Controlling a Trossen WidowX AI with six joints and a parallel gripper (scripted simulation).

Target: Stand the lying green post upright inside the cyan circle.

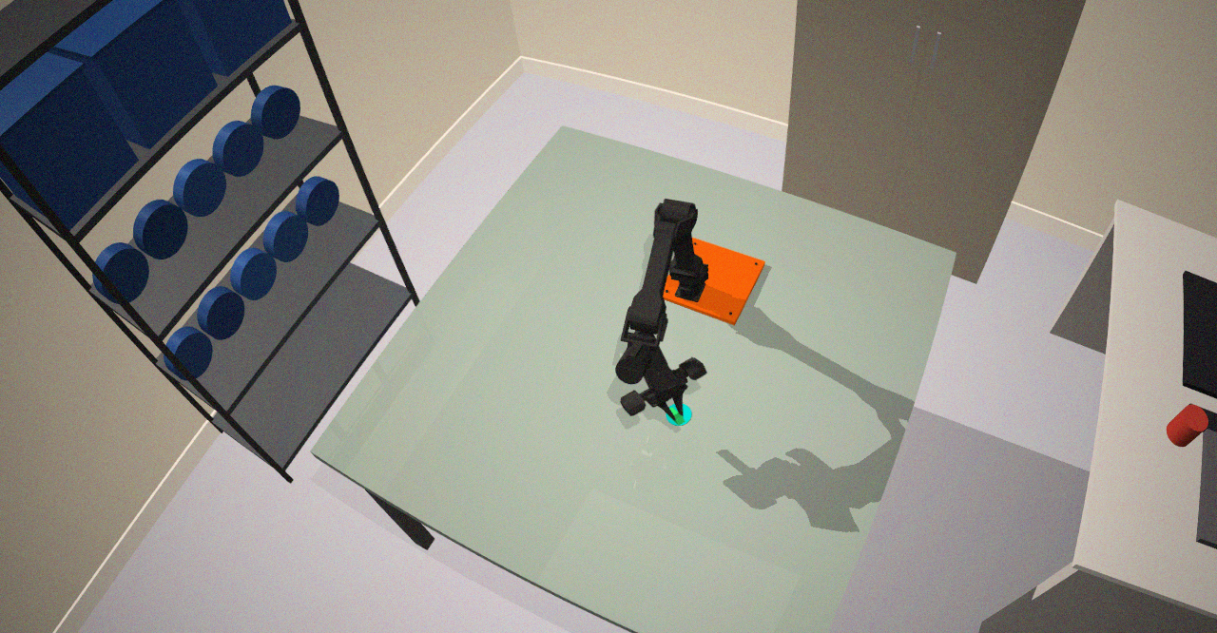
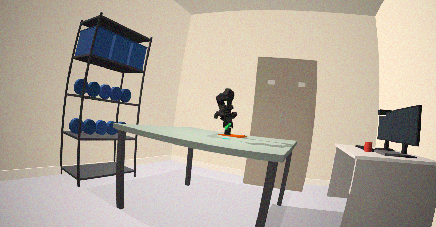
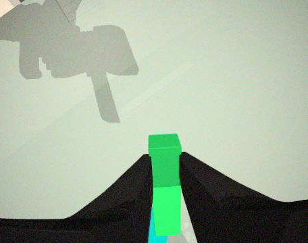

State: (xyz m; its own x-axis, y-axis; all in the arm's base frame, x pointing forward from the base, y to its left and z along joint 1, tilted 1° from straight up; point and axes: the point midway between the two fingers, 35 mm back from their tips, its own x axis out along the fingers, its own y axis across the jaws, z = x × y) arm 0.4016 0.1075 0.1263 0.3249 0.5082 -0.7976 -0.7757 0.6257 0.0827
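The cyan circle is 7 cm behind my gripper tip, 3 cm to the right of it and 12 cm below it. From my gripper tip the other things lie so: green post: 1 cm behind, 1 cm to the right, 2 cm below.
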